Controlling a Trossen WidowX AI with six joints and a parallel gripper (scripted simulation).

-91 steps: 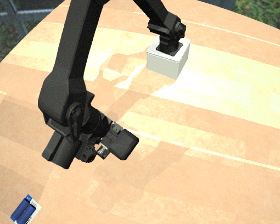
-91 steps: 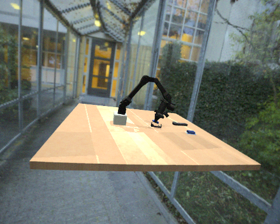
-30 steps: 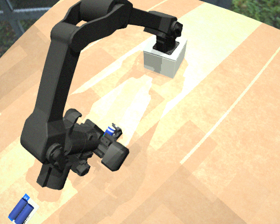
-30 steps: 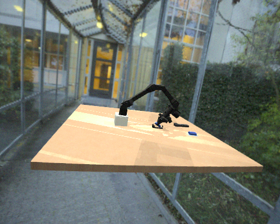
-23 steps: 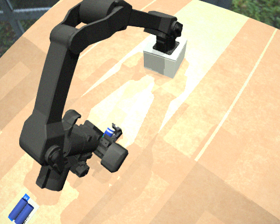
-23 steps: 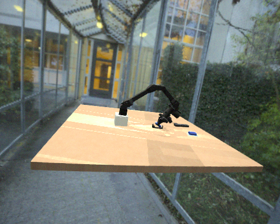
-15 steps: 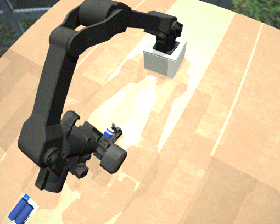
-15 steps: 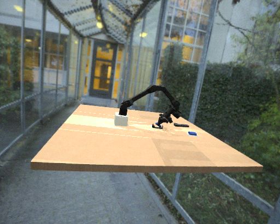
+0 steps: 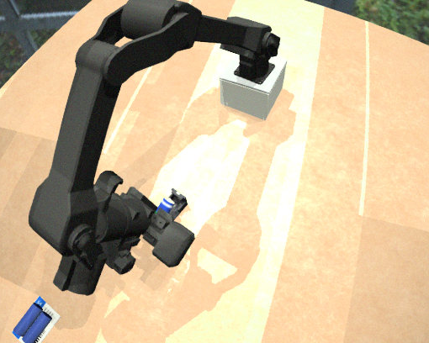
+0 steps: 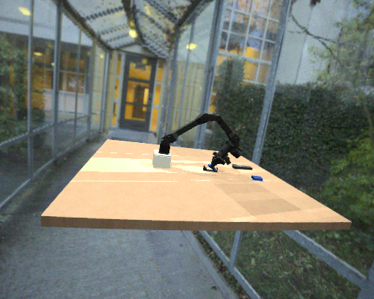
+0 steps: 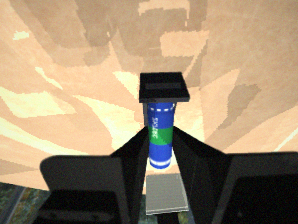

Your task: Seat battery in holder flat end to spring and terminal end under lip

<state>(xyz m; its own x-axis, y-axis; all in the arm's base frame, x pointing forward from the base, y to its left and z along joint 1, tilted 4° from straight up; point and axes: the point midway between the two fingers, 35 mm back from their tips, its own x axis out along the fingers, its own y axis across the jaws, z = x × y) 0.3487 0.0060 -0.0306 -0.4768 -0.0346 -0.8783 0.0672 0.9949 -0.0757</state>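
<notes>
My gripper tip is now 10 mm below the battery. Also, from my gripper tip: flat black object (290 mm ahead, 150 mm to the left, 10 mm below).
</notes>
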